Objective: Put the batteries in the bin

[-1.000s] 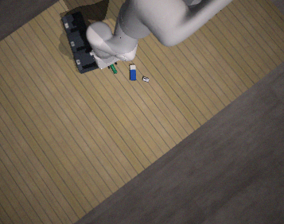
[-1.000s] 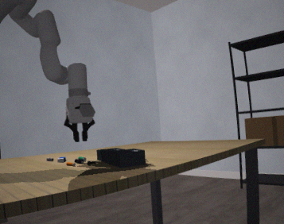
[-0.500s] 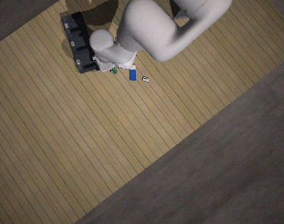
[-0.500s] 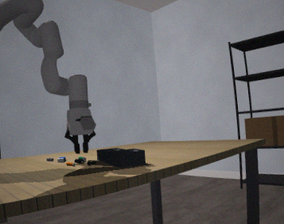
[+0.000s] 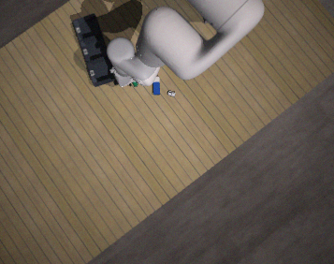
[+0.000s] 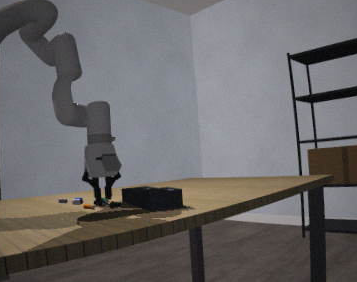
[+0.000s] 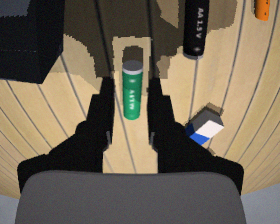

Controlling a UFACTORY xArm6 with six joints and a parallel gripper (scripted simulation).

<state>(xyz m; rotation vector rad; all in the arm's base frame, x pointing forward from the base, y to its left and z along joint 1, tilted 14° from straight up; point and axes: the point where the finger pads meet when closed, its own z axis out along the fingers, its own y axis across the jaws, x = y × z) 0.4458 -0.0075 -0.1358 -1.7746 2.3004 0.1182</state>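
My gripper is now 2 cm above the green battery. The rest, counted from my hand: orange battery (10 cm behind, 7 cm to the right, 2 cm below); then white object (7 cm behind, 13 cm to the left, 2 cm below); then black cylindrical battery (5 cm behind, 5 cm to the right, 2 cm below).
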